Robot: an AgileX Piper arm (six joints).
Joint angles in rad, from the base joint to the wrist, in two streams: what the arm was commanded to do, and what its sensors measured. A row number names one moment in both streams.
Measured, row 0:
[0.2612, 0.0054, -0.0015, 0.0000, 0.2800, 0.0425]
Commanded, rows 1 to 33:
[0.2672, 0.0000, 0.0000, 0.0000, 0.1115, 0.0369]
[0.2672, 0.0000, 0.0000, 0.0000, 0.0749, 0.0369]
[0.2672, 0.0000, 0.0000, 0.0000, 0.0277, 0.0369]
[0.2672, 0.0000, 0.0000, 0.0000, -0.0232, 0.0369]
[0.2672, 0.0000, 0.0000, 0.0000, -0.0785, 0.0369]
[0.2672, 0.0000, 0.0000, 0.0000, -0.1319, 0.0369]
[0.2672, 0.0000, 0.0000, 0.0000, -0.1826, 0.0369]
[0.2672, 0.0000, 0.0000, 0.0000, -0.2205, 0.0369]
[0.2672, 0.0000, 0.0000, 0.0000, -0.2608, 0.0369]
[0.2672, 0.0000, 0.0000, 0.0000, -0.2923, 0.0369]
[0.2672, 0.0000, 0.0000, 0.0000, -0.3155, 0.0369]
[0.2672, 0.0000, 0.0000, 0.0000, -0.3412, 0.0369]
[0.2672, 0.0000, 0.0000, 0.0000, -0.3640, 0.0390]
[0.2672, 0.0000, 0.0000, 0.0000, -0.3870, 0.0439]
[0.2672, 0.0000, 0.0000, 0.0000, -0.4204, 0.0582]
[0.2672, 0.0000, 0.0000, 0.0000, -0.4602, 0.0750]
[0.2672, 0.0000, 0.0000, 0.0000, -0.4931, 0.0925]
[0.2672, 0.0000, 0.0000, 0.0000, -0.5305, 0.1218]
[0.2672, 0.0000, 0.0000, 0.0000, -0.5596, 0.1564]
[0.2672, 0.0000, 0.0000, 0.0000, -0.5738, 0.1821]
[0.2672, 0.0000, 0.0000, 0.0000, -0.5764, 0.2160]
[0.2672, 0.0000, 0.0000, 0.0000, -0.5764, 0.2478]
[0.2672, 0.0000, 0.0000, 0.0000, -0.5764, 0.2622]
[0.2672, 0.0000, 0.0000, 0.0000, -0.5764, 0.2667]
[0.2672, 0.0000, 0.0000, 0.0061, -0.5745, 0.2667]
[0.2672, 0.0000, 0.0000, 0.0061, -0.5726, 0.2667]
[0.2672, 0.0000, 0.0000, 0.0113, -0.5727, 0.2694]
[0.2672, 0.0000, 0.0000, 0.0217, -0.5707, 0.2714]
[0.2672, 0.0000, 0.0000, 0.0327, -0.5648, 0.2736]
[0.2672, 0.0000, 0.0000, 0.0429, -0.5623, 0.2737]
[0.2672, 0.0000, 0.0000, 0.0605, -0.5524, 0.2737]
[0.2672, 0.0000, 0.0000, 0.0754, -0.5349, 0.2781]
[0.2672, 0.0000, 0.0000, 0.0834, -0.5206, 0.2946]
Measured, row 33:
[0.2612, 0.0054, -0.0015, 0.0388, -0.5583, 0.2659]
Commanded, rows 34 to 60:
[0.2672, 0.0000, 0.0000, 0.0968, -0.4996, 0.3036]
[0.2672, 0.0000, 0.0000, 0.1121, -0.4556, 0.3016]
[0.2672, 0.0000, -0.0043, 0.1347, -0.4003, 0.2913]
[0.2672, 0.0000, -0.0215, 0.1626, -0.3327, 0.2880]
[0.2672, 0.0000, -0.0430, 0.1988, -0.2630, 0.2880]
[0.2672, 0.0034, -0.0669, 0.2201, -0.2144, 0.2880]
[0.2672, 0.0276, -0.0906, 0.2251, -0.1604, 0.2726]
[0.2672, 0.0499, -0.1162, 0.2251, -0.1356, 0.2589]
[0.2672, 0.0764, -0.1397, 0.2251, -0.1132, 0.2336]
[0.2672, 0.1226, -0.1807, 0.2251, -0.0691, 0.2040]
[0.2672, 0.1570, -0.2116, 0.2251, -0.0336, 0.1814]
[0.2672, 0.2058, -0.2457, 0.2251, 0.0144, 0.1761]
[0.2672, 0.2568, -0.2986, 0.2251, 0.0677, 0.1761]
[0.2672, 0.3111, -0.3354, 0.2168, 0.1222, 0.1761]
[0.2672, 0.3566, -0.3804, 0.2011, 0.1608, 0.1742]
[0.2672, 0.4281, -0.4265, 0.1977, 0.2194, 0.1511]
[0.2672, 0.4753, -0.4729, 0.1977, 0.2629, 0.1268]
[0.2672, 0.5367, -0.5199, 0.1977, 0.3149, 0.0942]
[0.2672, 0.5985, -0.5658, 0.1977, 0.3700, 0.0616]
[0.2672, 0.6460, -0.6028, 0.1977, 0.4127, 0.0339]
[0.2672, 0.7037, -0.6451, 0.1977, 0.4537, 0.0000]
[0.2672, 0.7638, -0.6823, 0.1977, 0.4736, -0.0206]
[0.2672, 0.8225, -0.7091, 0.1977, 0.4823, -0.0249]
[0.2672, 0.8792, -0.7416, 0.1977, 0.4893, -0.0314]
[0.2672, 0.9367, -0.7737, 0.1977, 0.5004, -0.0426]
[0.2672, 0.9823, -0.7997, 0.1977, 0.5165, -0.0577]
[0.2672, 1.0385, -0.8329, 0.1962, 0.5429, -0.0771]
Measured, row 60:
[0.2612, 0.8432, -0.7247, 0.2057, 0.4675, -0.0069]
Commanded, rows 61 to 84:
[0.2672, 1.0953, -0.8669, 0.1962, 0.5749, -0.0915]
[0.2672, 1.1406, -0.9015, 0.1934, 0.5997, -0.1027]
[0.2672, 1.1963, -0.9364, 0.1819, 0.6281, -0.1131]
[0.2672, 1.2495, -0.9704, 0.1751, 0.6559, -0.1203]
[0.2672, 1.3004, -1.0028, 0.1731, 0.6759, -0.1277]
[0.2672, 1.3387, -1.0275, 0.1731, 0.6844, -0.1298]
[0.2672, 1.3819, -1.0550, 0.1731, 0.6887, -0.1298]
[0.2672, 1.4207, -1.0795, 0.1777, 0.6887, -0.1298]
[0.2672, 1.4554, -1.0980, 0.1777, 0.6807, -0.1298]
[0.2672, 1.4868, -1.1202, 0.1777, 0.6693, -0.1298]
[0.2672, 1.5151, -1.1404, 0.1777, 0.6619, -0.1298]
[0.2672, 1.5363, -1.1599, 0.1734, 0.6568, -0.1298]
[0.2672, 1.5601, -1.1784, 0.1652, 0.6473, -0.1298]
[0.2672, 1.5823, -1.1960, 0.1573, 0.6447, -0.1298]
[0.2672, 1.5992, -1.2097, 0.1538, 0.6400, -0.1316]
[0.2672, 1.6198, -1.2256, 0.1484, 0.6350, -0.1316]
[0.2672, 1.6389, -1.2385, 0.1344, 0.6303, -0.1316]
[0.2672, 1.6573, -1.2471, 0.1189, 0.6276, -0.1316]
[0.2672, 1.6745, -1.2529, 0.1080, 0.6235, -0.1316]
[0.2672, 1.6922, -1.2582, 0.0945, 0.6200, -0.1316]
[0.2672, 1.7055, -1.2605, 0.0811, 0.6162, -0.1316]
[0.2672, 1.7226, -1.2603, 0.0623, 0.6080, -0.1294]
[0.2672, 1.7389, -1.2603, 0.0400, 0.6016, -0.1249]
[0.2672, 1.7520, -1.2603, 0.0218, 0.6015, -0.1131]
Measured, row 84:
[0.2681, 1.7022, -1.2510, 0.0945, 0.6249, -0.1192]
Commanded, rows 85 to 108:
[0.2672, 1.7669, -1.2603, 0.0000, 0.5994, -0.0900]
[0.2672, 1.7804, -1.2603, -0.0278, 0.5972, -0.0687]
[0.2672, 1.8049, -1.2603, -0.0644, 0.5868, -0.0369]
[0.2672, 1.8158, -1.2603, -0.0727, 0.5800, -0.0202]
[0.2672, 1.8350, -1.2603, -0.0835, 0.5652, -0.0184]
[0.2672, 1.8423, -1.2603, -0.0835, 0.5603, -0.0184]
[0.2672, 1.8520, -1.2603, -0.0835, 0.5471, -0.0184]
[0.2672, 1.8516, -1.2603, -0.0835, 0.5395, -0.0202]
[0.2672, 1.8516, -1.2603, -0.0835, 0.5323, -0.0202]
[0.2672, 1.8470, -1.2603, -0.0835, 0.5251, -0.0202]
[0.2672, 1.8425, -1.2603, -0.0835, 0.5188, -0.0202]
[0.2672, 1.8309, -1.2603, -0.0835, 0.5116, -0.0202]
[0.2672, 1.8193, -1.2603, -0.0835, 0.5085, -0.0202]
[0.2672, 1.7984, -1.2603, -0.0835, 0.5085, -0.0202]
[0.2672, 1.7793, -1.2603, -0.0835, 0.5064, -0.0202]
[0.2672, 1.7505, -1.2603, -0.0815, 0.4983, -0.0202]
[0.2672, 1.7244, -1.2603, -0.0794, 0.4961, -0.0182]
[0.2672, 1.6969, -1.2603, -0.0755, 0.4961, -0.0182]
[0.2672, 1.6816, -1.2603, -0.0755, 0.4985, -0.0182]
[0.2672, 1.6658, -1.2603, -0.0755, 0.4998, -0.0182]
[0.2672, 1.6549, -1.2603, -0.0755, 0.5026, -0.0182]
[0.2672, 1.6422, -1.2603, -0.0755, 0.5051, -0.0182]
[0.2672, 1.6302, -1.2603, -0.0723, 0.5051, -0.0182]
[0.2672, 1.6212, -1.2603, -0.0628, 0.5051, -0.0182]
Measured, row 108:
[0.2681, 1.6739, -1.2571, -0.0751, 0.5138, -0.0271]
